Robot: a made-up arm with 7 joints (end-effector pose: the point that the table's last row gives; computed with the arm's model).
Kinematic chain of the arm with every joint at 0, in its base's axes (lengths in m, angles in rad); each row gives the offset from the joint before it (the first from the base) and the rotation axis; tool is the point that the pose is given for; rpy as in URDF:
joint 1: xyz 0 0 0.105 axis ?
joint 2: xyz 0 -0.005 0.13 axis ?
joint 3: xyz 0 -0.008 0.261 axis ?
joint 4: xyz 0 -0.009 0.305 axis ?
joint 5: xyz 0 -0.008 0.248 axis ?
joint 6: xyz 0 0 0.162 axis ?
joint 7: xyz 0 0 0.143 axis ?
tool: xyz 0 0 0 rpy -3.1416 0 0
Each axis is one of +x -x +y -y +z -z.
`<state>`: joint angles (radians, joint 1 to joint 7).
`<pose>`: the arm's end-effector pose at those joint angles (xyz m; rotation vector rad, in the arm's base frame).
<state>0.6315 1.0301 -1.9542 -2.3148 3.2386 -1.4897 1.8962</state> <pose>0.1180 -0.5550 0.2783 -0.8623 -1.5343 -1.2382</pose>
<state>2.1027 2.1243 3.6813 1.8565 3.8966 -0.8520 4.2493</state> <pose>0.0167 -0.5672 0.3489 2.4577 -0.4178 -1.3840</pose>
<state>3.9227 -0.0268 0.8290 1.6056 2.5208 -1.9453 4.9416</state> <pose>-0.0288 0.3566 0.6878 -0.2905 0.6813 0.2964</pose>
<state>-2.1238 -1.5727 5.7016 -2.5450 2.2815 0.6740 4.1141</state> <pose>0.2390 0.0284 0.0766 1.6190 0.7276 -0.5034</pose>
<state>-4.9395 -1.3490 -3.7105 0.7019 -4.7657 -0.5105 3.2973</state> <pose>-0.4631 0.9296 0.1962 -1.4177 1.3920 -2.0207</pose>
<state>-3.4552 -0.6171 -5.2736 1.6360 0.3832 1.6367 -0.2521</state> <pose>-0.0085 0.3984 0.6536 -0.0988 0.2298 -0.9720</pose>
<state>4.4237 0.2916 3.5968 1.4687 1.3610 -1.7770 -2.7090</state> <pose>0.0119 -0.1963 0.9542 -2.0412 -0.8945 1.6780</pose>
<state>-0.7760 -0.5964 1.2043 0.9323 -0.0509 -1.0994 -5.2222</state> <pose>-0.1148 -0.5423 1.0712 -1.7836 1.6714 -0.2293</pose>
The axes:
joint 1: -z
joint 2: +y
joint 3: -z
joint 4: +y
joint 5: -z
joint 6: +y
joint 7: -z

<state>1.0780 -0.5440 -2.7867 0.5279 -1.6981 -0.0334 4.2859</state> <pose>-0.2664 0.7167 0.9962 1.9675 -1.0178 0.8556</pose>
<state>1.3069 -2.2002 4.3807 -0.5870 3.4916 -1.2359 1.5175</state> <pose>-0.3582 0.8204 -0.2763 1.2472 0.5915 -1.5802</pose>
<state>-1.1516 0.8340 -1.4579 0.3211 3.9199 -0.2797 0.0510</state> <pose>0.1783 0.8427 0.9088 1.7415 -1.1389 0.8784</pose>
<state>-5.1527 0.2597 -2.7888 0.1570 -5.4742 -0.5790 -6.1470</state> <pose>0.0669 -0.2359 1.3064 -2.5390 -0.9026 -0.6204</pose>
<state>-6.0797 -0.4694 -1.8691 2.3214 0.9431 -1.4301 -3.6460</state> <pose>-0.2612 0.3736 0.4409 1.8739 -0.7261 2.2576</pose>
